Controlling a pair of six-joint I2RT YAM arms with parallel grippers.
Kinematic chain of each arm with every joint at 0, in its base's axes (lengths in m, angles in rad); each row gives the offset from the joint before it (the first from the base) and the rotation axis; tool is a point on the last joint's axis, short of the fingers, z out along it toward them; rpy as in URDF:
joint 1: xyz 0 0 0.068 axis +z
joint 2: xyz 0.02 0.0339 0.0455 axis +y
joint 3: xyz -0.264 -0.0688 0 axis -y
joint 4: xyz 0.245 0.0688 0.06 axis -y
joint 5: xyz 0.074 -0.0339 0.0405 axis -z
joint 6: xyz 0.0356 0 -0.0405 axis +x
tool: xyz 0 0 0 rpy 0 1.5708 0
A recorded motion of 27 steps. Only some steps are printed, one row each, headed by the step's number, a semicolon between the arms.
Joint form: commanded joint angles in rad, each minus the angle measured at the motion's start. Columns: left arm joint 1, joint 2, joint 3, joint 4, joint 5, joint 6; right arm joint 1, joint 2, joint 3, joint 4, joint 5, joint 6.
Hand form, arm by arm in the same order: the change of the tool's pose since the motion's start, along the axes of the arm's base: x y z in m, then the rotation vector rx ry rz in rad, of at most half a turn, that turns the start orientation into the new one. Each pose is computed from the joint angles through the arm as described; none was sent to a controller.
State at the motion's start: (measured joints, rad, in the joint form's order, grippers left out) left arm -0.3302 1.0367 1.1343 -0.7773 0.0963 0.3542; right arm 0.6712 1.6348 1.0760 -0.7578 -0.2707 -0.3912
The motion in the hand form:
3: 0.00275 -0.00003 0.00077 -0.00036 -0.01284 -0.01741; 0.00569 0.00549 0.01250 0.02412 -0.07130 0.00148
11: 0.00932 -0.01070 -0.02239 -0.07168 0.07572 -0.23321; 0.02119 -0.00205 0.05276 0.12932 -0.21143 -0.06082
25: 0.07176 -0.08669 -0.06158 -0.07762 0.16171 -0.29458; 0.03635 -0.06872 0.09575 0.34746 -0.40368 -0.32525
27: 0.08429 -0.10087 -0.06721 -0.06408 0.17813 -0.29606; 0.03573 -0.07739 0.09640 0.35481 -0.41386 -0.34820
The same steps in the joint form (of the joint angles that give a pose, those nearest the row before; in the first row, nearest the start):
3: 0.0069 0.0068 0.0023 0.0149 0.0166 0.0182; 0.0053 -0.0098 0.0334 0.0266 0.0257 -0.0038
11: 0.0057 0.0489 -0.0516 0.0324 0.2411 0.0886; -0.0431 -0.0753 0.0982 0.0750 0.0297 0.0077
25: -0.1696 0.3923 0.0396 0.2392 0.1841 -0.0166; -0.2642 -0.2671 0.0170 0.2699 -0.0436 0.1072
27: -0.1910 0.4666 0.0891 0.2464 0.1667 -0.0253; -0.2915 -0.2866 0.0005 0.2787 -0.0517 0.1090

